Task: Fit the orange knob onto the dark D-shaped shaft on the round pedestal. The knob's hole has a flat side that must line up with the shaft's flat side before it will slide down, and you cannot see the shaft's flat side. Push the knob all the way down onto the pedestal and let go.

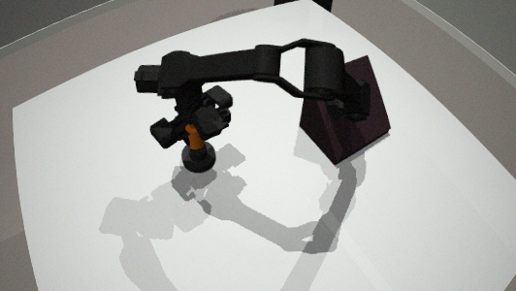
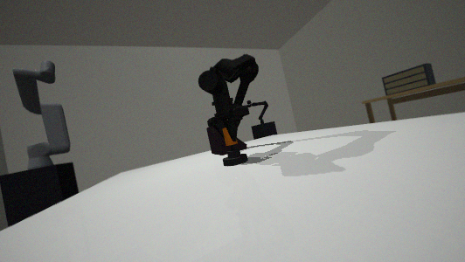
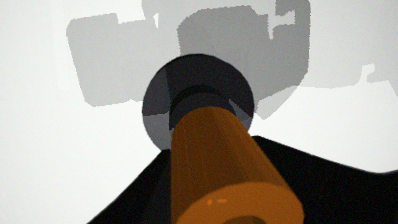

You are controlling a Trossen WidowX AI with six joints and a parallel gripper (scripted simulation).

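The orange knob lies 2 cm above my gripper tip. From my gripper tip the other things lie so: dark pedestal (4 cm below).
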